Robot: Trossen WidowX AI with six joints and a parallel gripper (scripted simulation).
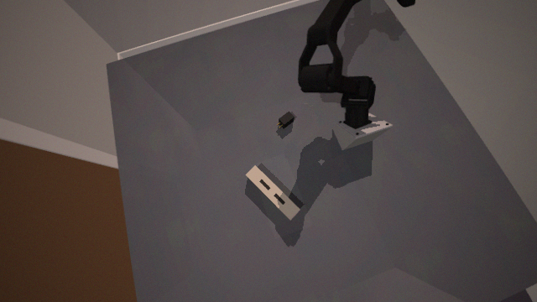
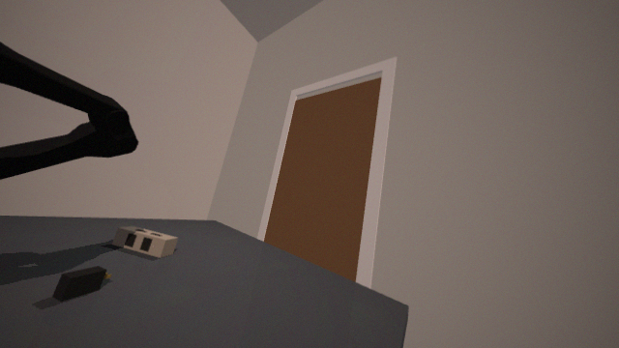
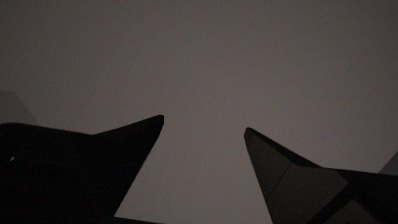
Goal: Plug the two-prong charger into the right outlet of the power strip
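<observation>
My gripper tip is 430 mm short of the dark two-prong charger, 90 mm to the right of it and 390 mm above it.
</observation>
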